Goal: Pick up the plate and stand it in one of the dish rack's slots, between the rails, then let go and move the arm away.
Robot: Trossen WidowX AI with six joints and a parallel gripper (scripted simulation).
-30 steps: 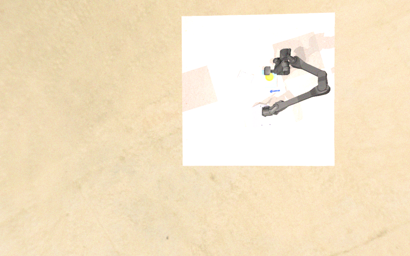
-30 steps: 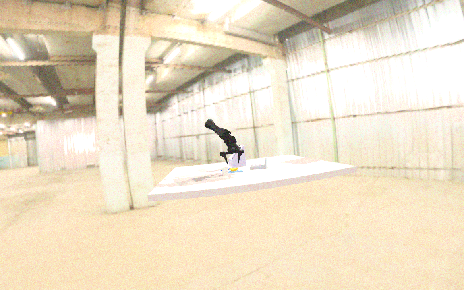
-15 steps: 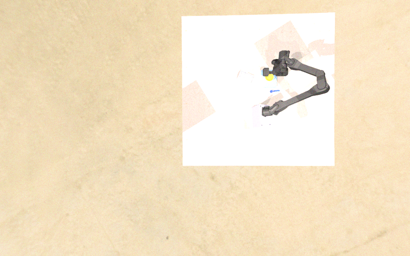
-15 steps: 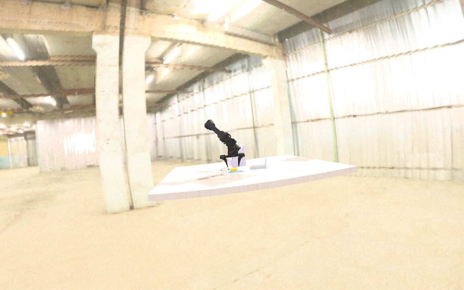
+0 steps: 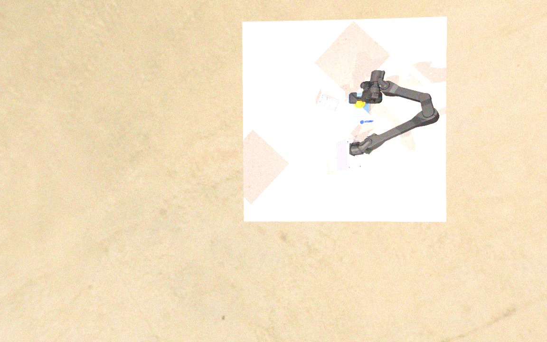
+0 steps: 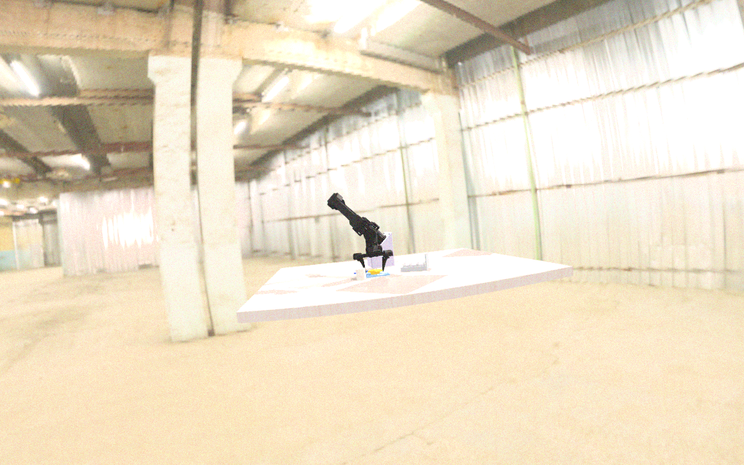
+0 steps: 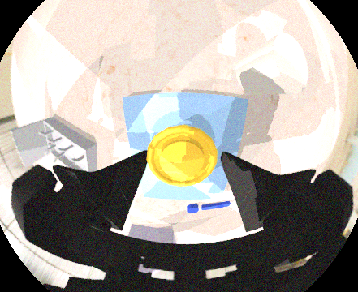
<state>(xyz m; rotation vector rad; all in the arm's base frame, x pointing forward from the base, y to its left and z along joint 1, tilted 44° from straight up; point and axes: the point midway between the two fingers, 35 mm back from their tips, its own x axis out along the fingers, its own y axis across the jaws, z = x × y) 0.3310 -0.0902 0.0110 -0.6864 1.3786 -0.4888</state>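
The yellow plate lies right at my gripper tip. Also, from my gripper tip: light blue mat 10 mm behind, 10 mm below; blue utensil 120 mm behind, 50 mm to the right, 10 mm below; white cup 100 mm ahead, 70 mm to the right, 10 mm above.
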